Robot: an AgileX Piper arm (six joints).
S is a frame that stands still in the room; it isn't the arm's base.
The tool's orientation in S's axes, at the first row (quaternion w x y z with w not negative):
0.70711 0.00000 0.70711 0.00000
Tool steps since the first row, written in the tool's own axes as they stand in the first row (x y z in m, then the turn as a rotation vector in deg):
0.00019 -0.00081 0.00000 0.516 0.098 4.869
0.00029 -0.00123 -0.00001 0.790 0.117 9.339
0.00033 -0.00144 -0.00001 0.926 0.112 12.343
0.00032 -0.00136 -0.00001 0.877 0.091 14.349
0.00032 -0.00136 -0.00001 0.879 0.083 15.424
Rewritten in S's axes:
0.00000 -0.00081 -0.00019 4.869 0.098 -0.516
-0.00001 -0.00123 -0.00029 9.339 0.117 -0.790
-0.00001 -0.00144 -0.00033 12.343 0.112 -0.926
-0.00001 -0.00136 -0.00032 14.349 0.091 -0.877
-0.00001 -0.00136 -0.00032 15.424 0.083 -0.879

